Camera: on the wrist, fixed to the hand. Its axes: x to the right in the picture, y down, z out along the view.
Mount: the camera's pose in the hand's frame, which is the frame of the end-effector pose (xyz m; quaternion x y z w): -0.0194 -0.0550 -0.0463 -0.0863 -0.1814 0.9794 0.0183
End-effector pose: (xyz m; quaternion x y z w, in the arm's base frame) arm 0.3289 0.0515 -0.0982 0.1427 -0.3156 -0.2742 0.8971
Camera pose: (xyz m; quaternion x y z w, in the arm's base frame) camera 0.3240 0.0221 -0.1665 -0.4337 -0.2846 0.8205 0.2401
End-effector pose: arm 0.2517 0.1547 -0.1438 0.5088 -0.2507 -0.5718 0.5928
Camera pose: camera 0.2649 0.1969 -0.2037 -0.3911 -0.5611 0.4562 0.5693
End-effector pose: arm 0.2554 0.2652 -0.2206 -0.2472 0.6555 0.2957 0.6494
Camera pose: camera 0.2624 0.1926 -0.2058 -0.6351 -0.1108 -0.7429 0.1802
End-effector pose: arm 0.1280 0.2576 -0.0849 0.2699 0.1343 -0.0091 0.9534
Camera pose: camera 0.0927 0.2335 -0.1459 0.0525 -0.4341 0.8963 0.0740
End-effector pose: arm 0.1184 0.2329 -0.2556 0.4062 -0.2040 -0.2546 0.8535
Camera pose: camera 0.1140 0.2421 -0.3294 -0.3122 -0.5345 0.7400 0.2630
